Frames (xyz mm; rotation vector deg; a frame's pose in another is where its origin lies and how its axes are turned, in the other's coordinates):
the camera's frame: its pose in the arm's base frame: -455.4 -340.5 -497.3 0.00 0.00 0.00
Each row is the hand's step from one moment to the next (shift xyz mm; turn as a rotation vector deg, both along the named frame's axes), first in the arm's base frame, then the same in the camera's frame.
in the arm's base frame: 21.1 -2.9 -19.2 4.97 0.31 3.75
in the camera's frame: 21.1 -2.9 -19.2 4.97 0.31 3.75
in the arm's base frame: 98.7 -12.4 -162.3 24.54 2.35 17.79
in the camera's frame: 98.7 -12.4 -162.3 24.54 2.35 17.79
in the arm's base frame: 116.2 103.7 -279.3 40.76 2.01 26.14
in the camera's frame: 116.2 103.7 -279.3 40.76 2.01 26.14
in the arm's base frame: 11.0 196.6 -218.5 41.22 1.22 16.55
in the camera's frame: 11.0 196.6 -218.5 41.22 1.22 16.55
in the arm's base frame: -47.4 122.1 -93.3 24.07 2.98 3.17
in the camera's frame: -47.4 122.1 -93.3 24.07 2.98 3.17
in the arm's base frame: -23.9 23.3 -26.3 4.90 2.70 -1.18
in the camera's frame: -23.9 23.3 -26.3 4.90 2.70 -1.18
